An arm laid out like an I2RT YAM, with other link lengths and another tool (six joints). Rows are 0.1 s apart.
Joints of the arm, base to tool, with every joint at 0 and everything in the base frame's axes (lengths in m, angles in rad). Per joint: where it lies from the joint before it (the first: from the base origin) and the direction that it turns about. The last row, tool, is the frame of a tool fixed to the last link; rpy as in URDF.
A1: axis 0 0 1 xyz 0.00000 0.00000 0.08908
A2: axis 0 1 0 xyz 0.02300 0.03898 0.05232
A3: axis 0 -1 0 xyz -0.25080 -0.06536 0.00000
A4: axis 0 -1 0 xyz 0.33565 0.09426 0.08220
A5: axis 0 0 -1 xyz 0.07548 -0.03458 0.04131
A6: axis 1 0 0 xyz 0.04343 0.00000 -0.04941
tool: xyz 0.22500 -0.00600 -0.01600 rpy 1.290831 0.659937 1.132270
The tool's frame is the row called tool.
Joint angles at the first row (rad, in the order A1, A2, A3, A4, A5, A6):
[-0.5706 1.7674 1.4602 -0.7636 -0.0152 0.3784]
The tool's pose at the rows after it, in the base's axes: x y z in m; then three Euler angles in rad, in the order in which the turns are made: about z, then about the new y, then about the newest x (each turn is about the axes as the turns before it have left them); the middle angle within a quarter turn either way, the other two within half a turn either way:
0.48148 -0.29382 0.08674 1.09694 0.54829 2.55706
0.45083 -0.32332 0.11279 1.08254 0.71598 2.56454
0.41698 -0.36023 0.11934 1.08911 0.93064 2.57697
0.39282 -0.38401 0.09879 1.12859 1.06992 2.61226
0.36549 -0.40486 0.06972 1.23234 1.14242 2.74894
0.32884 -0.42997 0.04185 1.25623 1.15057 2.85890
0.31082 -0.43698 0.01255 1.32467 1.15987 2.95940
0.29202 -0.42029 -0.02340 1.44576 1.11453 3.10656
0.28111 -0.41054 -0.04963 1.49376 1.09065 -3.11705
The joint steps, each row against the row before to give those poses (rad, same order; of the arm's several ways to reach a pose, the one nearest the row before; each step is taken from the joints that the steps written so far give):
[-0.0014 -0.0586 0.0118 -0.0108 0.0870 -0.0476]
[0.0000 -0.0487 -0.0024 -0.0260 0.1512 -0.0753]
[-0.0049 -0.0578 -0.1034 0.0964 0.1754 -0.1301]
[-0.0153 -0.0375 -0.1514 0.1625 0.0964 -0.1168]
[-0.0357 0.0211 -0.0808 0.0958 0.0548 -0.0760]
[-0.0704 0.0457 -0.0273 0.0388 0.0215 -0.0108]
[-0.0235 0.0432 -0.0411 0.0610 0.0206 -0.0177]
[0.0001 0.0287 -0.0437 -0.0136 0.0007 0.0175]
[-0.0004 0.0258 -0.0399 0.0259 -0.0010 0.0073]

